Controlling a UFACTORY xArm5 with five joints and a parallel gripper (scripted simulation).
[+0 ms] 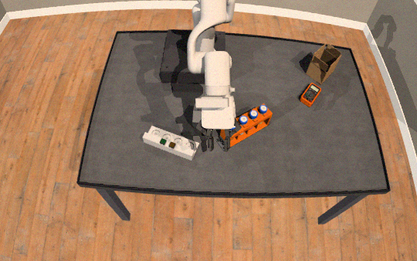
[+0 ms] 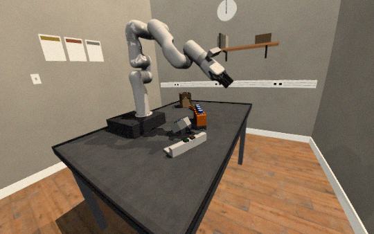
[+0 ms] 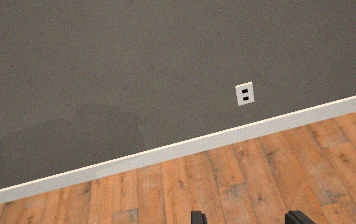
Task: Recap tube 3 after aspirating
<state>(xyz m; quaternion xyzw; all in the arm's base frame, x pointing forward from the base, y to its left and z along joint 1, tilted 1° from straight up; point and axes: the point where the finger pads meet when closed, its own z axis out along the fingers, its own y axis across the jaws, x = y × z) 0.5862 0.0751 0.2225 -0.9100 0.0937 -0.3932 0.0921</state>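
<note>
Now: hand 220 mm past the cap 3, 190 mm above it and 110 mm to the right of it. The rest, counted from my hand: cap 2: 250 mm behind, 190 mm below, 150 mm to the left; then cap 4: 190 mm below, 190 mm behind, 60 mm to the left; then grey key housing: 280 mm behind, 250 mm below, 40 mm to the right.
</note>
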